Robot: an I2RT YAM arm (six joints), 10 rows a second.
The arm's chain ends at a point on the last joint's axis. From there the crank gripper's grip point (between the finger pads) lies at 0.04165 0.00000 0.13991 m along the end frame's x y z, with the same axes.
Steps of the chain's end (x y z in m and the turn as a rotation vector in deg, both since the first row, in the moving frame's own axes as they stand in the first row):
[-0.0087, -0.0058, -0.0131, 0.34, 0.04, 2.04]
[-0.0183, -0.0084, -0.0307, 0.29, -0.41, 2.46]
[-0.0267, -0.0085, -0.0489, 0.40, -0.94, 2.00]
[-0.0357, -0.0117, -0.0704, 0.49, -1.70, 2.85]
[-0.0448, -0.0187, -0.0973, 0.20, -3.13, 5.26]
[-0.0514, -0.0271, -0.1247, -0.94, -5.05, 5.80]
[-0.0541, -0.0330, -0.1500, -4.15, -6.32, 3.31]
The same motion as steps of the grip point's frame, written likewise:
[-0.0086, -0.0051, -0.0131, 0.34, 0.04, 2.04]
[-0.0193, -0.0073, -0.0304, 0.29, -0.41, 2.46]
[-0.0290, -0.0081, -0.0482, 0.40, -0.94, 2.00]
[-0.0399, -0.0109, -0.0692, 0.49, -1.70, 2.85]
[-0.0526, -0.0157, -0.0952, 0.20, -3.13, 5.26]
[-0.0642, -0.0212, -0.1216, -0.94, -5.05, 5.80]
[-0.0701, -0.0208, -0.1467, -4.15, -6.32, 3.31]

